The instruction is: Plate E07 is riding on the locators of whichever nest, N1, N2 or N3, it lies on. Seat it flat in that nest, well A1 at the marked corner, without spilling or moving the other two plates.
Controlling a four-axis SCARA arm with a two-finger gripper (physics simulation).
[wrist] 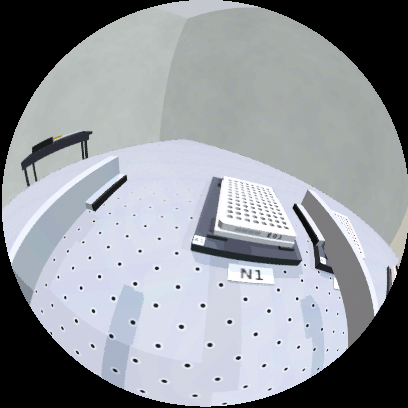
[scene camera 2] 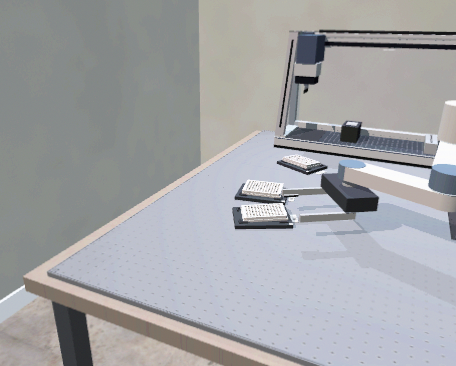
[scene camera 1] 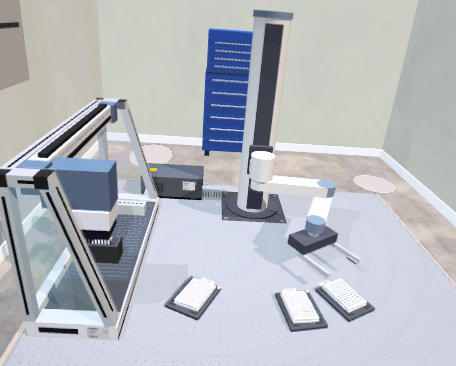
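Observation:
My gripper point(scene camera 1: 341, 267) point(scene camera 2: 296, 205) point(wrist: 214, 179) is open and empty. Its fingers reach toward nest N1 point(scene camera 1: 361, 313) point(scene camera 2: 238, 220) point(wrist: 204, 220), one to each side in the wrist view, above the table. A white plate point(scene camera 1: 345, 296) point(scene camera 2: 263, 212) point(wrist: 255, 205) lies on N1. Its near side shows small print starting "E0"; the last character is hard to read. That near side stands above the nest floor at dark locators; any tilt is hard to tell. The A1 tag point(wrist: 199, 240) marks N1's near-left corner in the wrist view.
A second plate point(scene camera 1: 300, 306) point(scene camera 2: 263, 188) point(wrist: 350, 232) lies beside N1, partly behind the right finger in the wrist view. A third plate point(scene camera 1: 195, 293) point(scene camera 2: 301, 161) lies farther off, toward the gantry machine point(scene camera 1: 75, 320) point(scene camera 2: 286, 85). The arm's column point(scene camera 1: 270, 100) stands behind.

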